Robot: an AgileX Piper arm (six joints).
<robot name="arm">
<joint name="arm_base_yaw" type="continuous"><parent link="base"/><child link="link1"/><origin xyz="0 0 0.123" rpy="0 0 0"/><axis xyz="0 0 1"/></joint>
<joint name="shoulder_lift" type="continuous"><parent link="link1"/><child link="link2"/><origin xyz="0 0 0" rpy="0 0 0"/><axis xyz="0 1 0"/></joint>
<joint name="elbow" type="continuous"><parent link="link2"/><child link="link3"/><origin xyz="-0.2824 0 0.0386" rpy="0 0 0"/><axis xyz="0 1 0"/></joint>
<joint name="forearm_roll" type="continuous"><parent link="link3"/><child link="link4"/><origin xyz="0.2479 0 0.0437" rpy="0 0 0"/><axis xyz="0.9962 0 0.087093"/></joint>
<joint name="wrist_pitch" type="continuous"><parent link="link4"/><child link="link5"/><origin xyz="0 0 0" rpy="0 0 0"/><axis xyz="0 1 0"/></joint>
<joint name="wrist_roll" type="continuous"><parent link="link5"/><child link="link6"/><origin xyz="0.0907 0 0.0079" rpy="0 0 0"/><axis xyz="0.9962 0 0.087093"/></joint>
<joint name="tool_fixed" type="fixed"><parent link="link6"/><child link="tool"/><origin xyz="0 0 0" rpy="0 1.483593 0"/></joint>
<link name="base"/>
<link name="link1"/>
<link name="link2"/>
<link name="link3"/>
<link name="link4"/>
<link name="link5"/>
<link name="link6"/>
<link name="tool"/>
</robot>
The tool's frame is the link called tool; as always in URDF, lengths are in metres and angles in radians. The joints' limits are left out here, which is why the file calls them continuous.
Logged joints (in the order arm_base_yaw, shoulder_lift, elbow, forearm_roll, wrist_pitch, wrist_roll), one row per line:
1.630 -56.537 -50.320 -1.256 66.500 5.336
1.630 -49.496 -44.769 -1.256 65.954 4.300
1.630 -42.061 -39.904 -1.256 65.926 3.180
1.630 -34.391 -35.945 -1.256 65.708 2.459
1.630 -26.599 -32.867 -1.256 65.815 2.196
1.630 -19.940 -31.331 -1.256 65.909 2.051
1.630 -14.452 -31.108 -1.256 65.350 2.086
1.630 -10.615 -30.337 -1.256 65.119 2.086
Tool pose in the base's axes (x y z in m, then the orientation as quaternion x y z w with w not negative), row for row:
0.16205 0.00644 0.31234 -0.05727 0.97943 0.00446 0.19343
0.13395 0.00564 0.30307 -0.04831 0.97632 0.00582 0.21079
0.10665 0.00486 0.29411 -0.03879 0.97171 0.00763 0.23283
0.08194 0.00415 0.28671 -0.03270 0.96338 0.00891 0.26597
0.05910 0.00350 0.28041 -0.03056 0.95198 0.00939 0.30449
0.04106 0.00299 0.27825 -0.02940 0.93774 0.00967 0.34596
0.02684 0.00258 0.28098 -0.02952 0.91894 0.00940 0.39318
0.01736 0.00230 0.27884 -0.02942 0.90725 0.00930 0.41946
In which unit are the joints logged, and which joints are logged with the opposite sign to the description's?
The joints are logged in degrees. Opposite sign: shoulder_lift, forearm_roll, wrist_roll.
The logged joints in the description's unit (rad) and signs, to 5 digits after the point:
0.02845 0.98676 -0.87825 0.02192 1.16064 -0.09313
0.02845 0.86387 -0.78137 0.02192 1.15111 -0.07505
0.02845 0.73410 -0.69646 0.02192 1.15063 -0.05550
0.02845 0.60024 -0.62736 0.02192 1.14682 -0.04292
0.02845 0.46424 -0.57364 0.02192 1.14869 -0.03833
0.02845 0.34802 -0.54683 0.02192 1.15033 -0.03580
0.02845 0.25223 -0.54294 0.02192 1.14057 -0.03641
0.02845 0.18527 -0.52948 0.02192 1.13654 -0.03641

